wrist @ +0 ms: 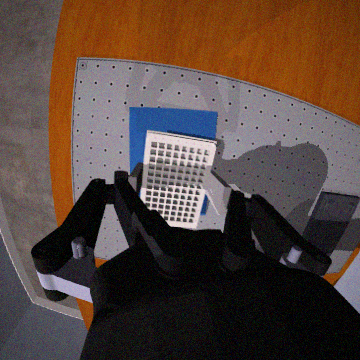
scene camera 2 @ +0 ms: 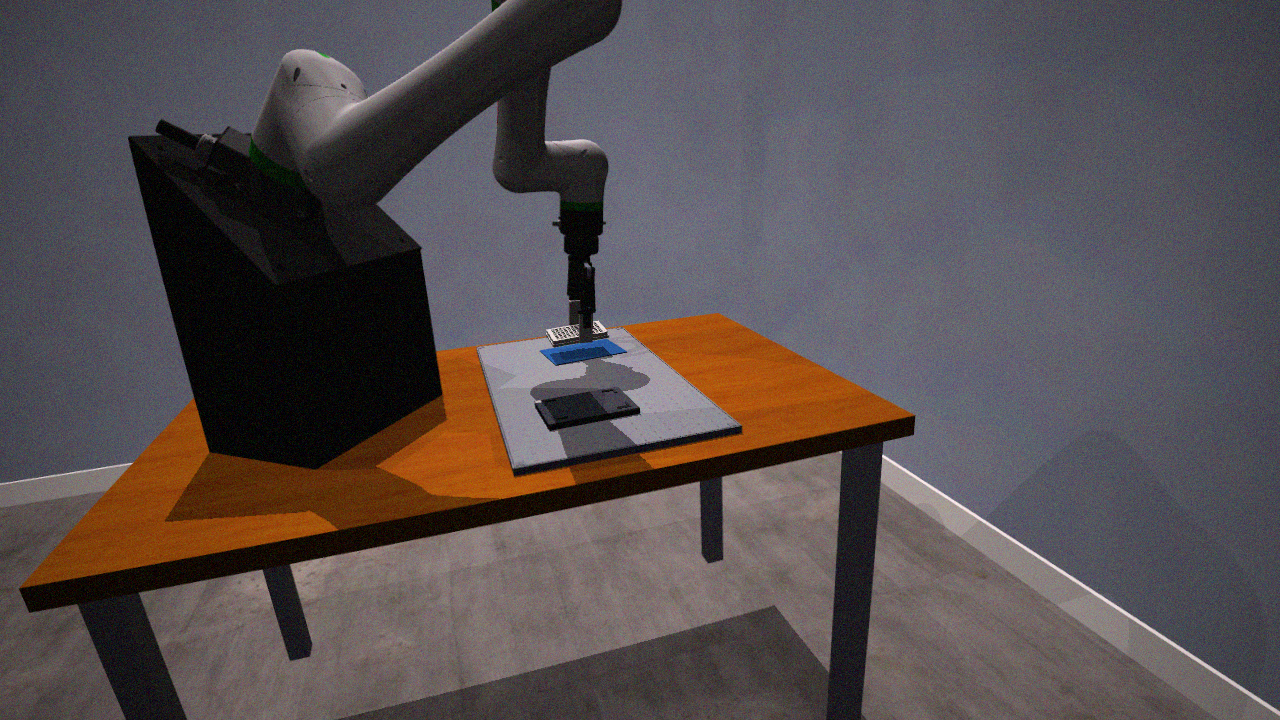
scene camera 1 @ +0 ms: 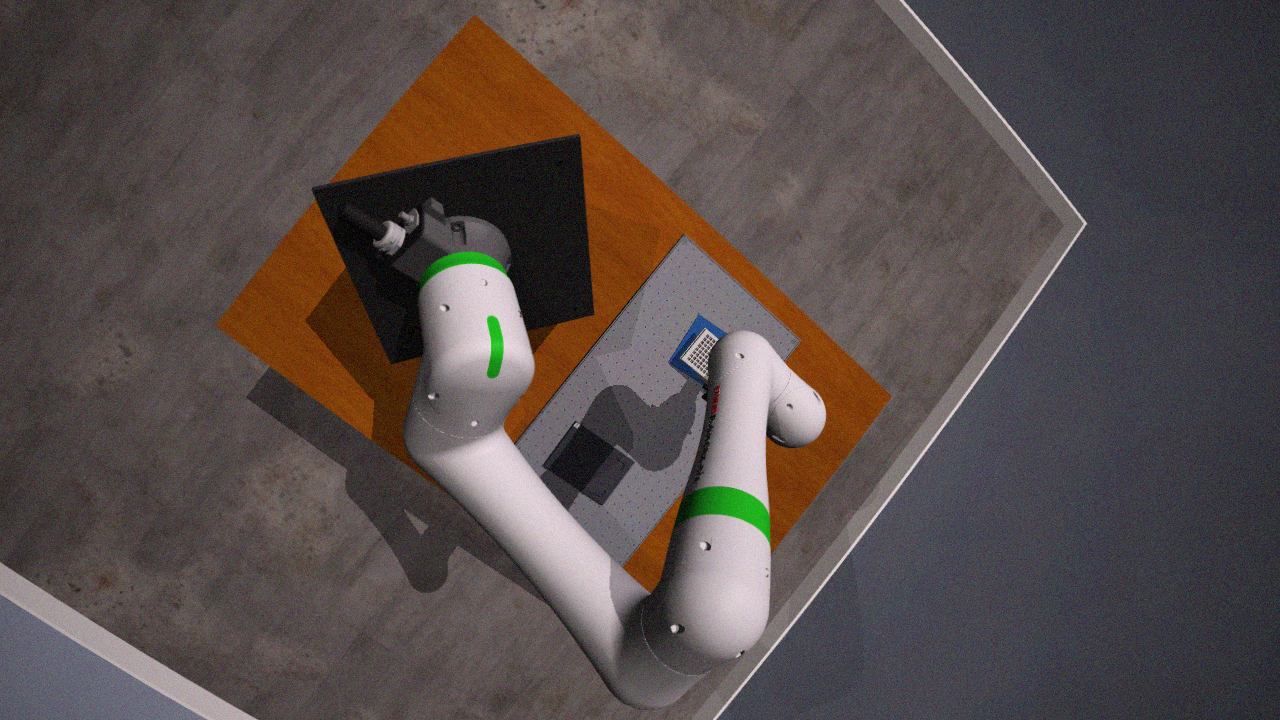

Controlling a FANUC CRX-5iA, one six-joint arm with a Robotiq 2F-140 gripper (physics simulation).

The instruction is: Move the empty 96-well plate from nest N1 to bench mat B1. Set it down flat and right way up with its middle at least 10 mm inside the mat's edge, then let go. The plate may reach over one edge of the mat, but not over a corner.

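Pixels of known places: gripper, fingertip midpoint: (wrist: pixel 174 176) (scene camera 2: pixel 580 335); arm's base, link origin: (scene camera 2: pixel 275 193) (scene camera 1: pixel 458 258).
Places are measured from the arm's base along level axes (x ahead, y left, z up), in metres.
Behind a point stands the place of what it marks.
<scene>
The white 96-well plate (scene camera 1: pixel 698 352) {z -0.369, x 0.509, y 0.105 m} (scene camera 2: pixel 562 334) {z -0.359, x 0.512, y 0.102 m} (wrist: pixel 175 177) {z -0.357, x 0.560, y 0.106 m} is right way up and looks about level. My gripper (scene camera 2: pixel 580 328) {z -0.370, x 0.556, y 0.107 m} (wrist: pixel 174 176) {z -0.370, x 0.556, y 0.107 m} is shut on its two long sides. In scene camera 1 the arm hides the fingers and part of the plate. The blue bench mat B1 (scene camera 1: pixel 706 323) {z -0.410, x 0.503, y 0.172 m} (scene camera 2: pixel 610 348) {z -0.410, x 0.622, y 0.096 m} (wrist: pixel 172 118) {z -0.410, x 0.631, y 0.115 m} lies below the plate, which is held a little above it and casts a shadow on it. In the wrist view the plate is slightly turned against the mat and covers much of it. Nest N1 (scene camera 1: pixel 586 461) {z -0.401, x 0.434, y -0.226 m} (scene camera 2: pixel 586 408) {z -0.400, x 0.437, y -0.247 m} (wrist: pixel 334 212) {z -0.400, x 0.485, y -0.224 m} is a dark block holding no plate.
The mat and nest are on a grey perforated board (scene camera 1: pixel 657 295) {z -0.411, x 0.374, y 0.163 m} (scene camera 2: pixel 689 413) {z -0.412, x 0.592, y -0.338 m} (wrist: pixel 102 90) {z -0.412, x 0.670, y 0.220 m} on the orange wooden table (scene camera 1: pixel 483 80) {z -0.425, x -0.174, y 0.337 m} (scene camera 2: pixel 769 376) {z -0.425, x 0.837, y -0.229 m} (wrist: pixel 200 30) {z -0.425, x 0.767, y 0.081 m}. The arm's black pedestal (scene camera 1: pixel 546 205) {z 0.040, x 0.064, y 0.128 m} (scene camera 2: pixel 295 367) {z -0.254, x -0.007, y -0.197 m} stands on the table beside the board.
</scene>
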